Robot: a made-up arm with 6 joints. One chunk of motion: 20 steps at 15 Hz.
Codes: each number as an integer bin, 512 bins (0 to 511) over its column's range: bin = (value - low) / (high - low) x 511, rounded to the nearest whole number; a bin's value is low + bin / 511 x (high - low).
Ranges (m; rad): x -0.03..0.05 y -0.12..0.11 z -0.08..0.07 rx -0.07..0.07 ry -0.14..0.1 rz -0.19..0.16
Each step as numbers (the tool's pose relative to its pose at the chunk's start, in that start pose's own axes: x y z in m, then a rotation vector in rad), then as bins.
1 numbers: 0.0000 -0.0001 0.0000 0.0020 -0.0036 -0.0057
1 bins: 192 266 273 263 290 269
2 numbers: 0.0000 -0.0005 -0.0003 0.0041 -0.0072 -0.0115
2 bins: 192 265 272 270 283 261
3 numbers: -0.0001 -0.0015 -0.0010 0.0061 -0.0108 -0.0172
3 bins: 191 263 269 278 275 252
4 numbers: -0.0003 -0.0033 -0.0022 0.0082 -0.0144 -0.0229
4 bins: 190 259 265 285 267 244
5 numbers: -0.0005 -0.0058 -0.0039 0.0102 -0.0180 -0.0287
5 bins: 188 254 259 293 260 235
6 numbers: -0.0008 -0.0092 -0.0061 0.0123 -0.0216 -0.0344
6 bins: 187 246 252 300 252 227
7 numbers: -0.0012 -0.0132 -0.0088 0.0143 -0.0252 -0.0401
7 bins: 184 237 243 308 244 219
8 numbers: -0.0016 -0.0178 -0.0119 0.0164 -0.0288 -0.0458
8 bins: 181 227 232 315 237 211
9 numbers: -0.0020 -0.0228 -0.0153 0.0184 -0.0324 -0.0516
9 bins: 179 216 220 323 229 202
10 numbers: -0.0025 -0.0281 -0.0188 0.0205 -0.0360 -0.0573
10 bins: 176 204 208 330 221 194
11 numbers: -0.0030 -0.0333 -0.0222 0.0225 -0.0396 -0.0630
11 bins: 172 193 197 338 214 185
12 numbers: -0.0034 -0.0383 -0.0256 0.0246 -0.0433 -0.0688
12 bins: 170 182 185 345 206 177
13 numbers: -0.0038 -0.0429 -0.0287 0.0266 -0.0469 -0.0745
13 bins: 167 171 175 353 198 169
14 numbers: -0.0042 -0.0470 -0.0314 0.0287 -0.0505 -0.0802
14 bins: 165 162 166 360 191 160
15 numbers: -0.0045 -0.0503 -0.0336 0.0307 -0.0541 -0.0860
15 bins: 163 155 158 368 183 152
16 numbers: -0.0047 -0.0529 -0.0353 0.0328 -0.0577 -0.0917
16 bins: 162 149 152 375 175 144
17 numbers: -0.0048 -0.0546 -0.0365 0.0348 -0.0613 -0.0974
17 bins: 161 145 148 383 168 135
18 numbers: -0.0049 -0.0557 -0.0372 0.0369 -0.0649 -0.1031
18 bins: 160 143 146 390 160 127
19 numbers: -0.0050 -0.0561 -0.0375 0.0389 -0.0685 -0.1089
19 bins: 160 142 145 397 152 118
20 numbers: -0.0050 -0.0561 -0.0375 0.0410 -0.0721 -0.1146
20 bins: 160 142 145 405 145 110
